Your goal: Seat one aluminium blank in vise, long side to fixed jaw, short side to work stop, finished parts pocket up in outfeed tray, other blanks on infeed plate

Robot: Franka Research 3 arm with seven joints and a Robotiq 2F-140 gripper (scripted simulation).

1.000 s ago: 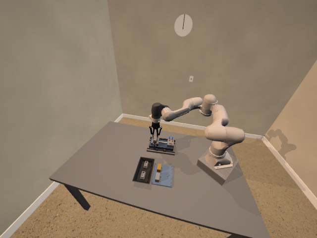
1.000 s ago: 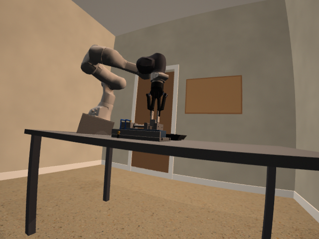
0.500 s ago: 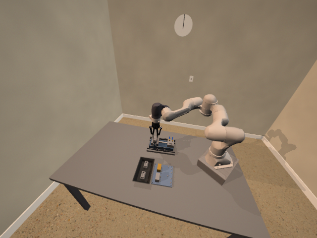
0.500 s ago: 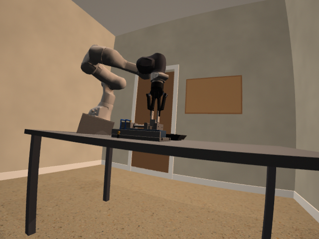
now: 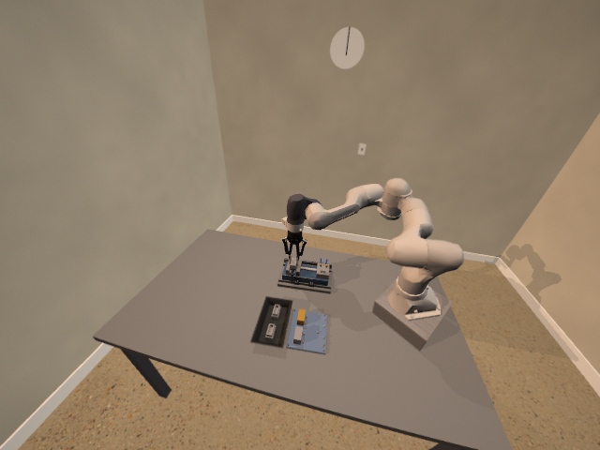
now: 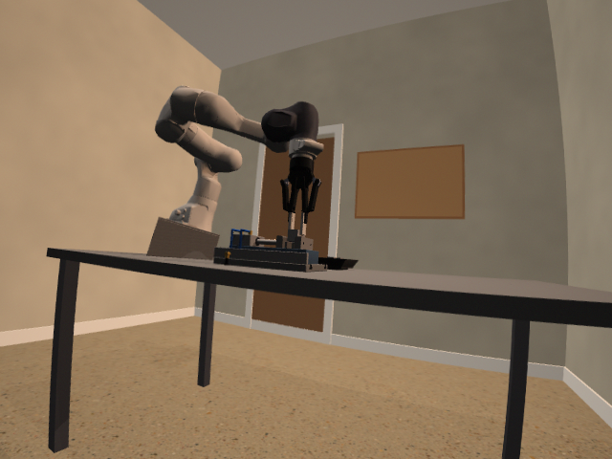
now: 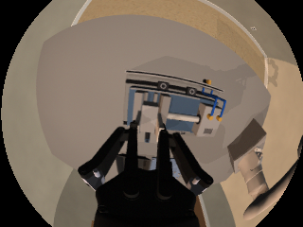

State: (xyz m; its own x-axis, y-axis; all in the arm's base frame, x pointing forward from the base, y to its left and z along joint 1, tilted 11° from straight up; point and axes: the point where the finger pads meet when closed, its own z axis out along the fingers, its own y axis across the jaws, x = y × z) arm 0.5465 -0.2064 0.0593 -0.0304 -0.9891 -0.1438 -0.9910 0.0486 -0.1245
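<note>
Right now my hand is 10 cm above the vise and 7 cm past it. From my hand the other things lie so: brass blank 28 cm to the left, 11 cm below, 8 cm behind.
</note>
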